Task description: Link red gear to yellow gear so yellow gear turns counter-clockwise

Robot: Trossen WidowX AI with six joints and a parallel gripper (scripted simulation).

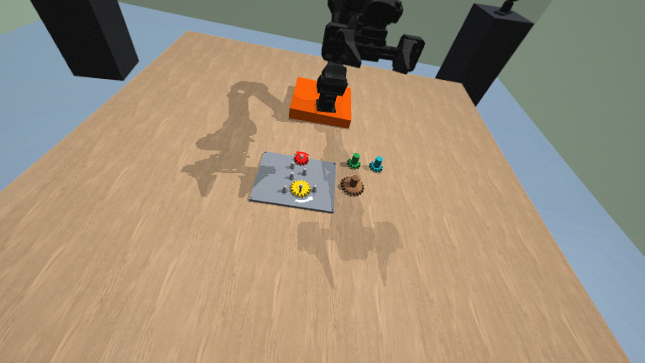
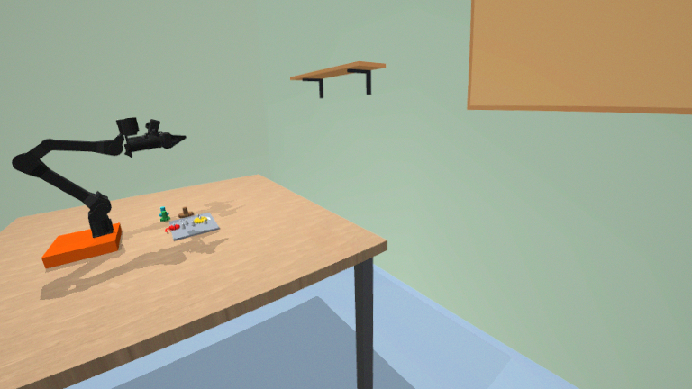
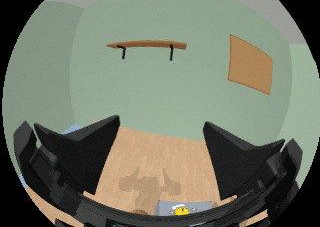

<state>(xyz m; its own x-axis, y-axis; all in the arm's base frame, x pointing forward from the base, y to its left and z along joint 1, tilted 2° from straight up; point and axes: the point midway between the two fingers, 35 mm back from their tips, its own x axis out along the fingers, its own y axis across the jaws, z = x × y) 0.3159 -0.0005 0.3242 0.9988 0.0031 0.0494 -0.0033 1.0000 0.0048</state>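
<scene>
The brown gear lies 3 cm behind my gripper tip, 4 cm to the left of it and 35 cm below it. Round my gripper tip: green gear (12 cm behind, 6 cm to the left, 35 cm below); yellow gear (1 cm behind, 10 cm to the right, 35 cm below); white arrow (2 cm ahead, 9 cm to the right, 36 cm below).
</scene>
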